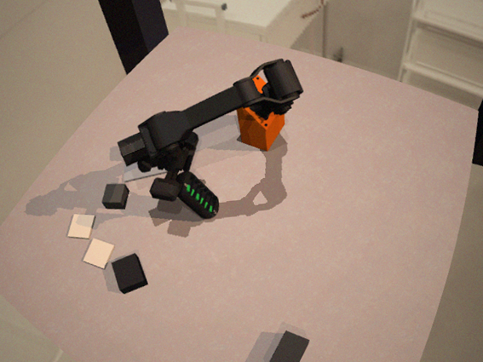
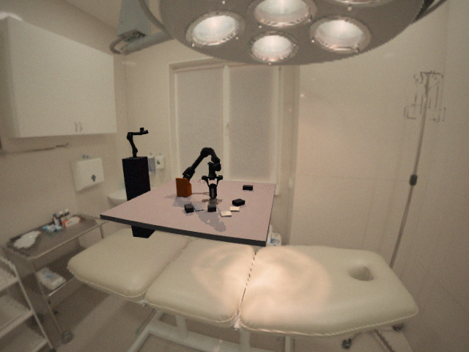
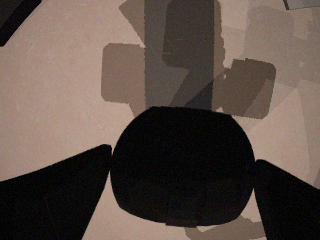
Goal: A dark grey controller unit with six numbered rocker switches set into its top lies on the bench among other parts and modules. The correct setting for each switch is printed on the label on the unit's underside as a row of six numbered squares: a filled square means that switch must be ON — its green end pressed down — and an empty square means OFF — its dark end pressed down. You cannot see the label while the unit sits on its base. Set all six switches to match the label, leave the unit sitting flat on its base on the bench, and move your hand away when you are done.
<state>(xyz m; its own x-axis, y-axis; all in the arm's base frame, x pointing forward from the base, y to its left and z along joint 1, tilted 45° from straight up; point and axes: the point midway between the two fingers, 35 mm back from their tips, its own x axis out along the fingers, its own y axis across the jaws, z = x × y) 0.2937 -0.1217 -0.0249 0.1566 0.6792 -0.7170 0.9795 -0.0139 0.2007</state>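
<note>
Right now the grey plate is 20 cm to the right of my gripper tip, 12 cm below it and 8 cm behind it. From my gripper tip the other things lie so: small dark cube 24 cm to the right, 11 cm below, 4 cm ahead.
</note>
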